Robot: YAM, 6 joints.
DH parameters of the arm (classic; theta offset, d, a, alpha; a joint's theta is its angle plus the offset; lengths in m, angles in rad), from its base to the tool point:
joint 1: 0 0.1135 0.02 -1.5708
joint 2: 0 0 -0.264 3.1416
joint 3: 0.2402 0 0.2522 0
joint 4: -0.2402 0 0.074 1.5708
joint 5: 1.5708 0 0 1.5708
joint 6: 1.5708 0.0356 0 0
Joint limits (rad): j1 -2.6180..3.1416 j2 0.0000..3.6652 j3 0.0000..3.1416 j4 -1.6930..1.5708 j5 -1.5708..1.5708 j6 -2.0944..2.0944
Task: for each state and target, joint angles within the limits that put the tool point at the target. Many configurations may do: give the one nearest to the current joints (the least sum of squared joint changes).
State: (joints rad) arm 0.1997 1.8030 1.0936 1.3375 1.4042 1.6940
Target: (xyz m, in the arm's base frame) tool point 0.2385 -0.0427 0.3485
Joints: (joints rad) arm -0.0301 1.3160 0.7501 1.4712 1.4987 1.6940
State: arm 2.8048 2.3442 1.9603 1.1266 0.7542 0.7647
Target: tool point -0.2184 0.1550 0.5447
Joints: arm 2.6266 1.5891 1.6320 1.5340 0.8753 0.7647
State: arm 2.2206 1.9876 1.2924 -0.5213 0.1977 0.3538
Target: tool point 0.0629 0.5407 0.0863
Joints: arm 1.4687 2.5367 1.8956 -0.1700 0.2117 0.3538
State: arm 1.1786 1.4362 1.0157 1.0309 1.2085 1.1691
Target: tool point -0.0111 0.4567 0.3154
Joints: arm 1.6629 2.0015 1.4648 0.9371 1.0536 1.1691
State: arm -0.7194 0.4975 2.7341 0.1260 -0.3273 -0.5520
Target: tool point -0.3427 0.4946 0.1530
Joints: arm -0.9433 0.1067 2.9905 0.1928 -0.3731 -0.5520
